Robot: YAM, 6 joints.
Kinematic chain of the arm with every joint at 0, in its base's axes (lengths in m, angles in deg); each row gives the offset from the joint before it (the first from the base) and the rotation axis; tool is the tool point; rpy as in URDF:
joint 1: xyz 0 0 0.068 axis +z
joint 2: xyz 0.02 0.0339 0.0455 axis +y
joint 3: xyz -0.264 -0.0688 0 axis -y
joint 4: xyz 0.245 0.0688 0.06 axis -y
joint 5: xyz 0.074 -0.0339 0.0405 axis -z
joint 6: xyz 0.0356 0 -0.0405 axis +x
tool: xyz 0 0 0 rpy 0 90 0
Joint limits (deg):
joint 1: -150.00..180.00
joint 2: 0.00..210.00
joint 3: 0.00..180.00
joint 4: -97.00..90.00
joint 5: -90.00..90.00
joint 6: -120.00..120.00
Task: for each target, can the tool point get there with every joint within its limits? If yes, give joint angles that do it. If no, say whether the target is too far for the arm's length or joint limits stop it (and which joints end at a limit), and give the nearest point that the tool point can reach.
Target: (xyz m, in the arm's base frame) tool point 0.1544 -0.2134 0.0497
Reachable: yes | joints -54.53 123.61 59.44 -61.23 -3.13 -44.90
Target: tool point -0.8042 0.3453 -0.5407
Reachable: no: too far | nearest point -0.4839 0.2078 -0.2502 | short by 0.454 m
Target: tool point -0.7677 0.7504 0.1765
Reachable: no: too far | nearest point -0.4611 0.4507 0.1509 | short by 0.430 m
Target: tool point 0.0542 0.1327 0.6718
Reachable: yes | joints -98.65 57.20 139.05 2.57 -70.63 22.06
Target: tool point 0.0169 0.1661 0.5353
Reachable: yes | joints 72.71 64.48 98.17 -35.19 -68.96 23.99
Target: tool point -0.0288 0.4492 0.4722
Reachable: yes | joints 90.23 112.01 116.72 15.77 -49.21 -24.60
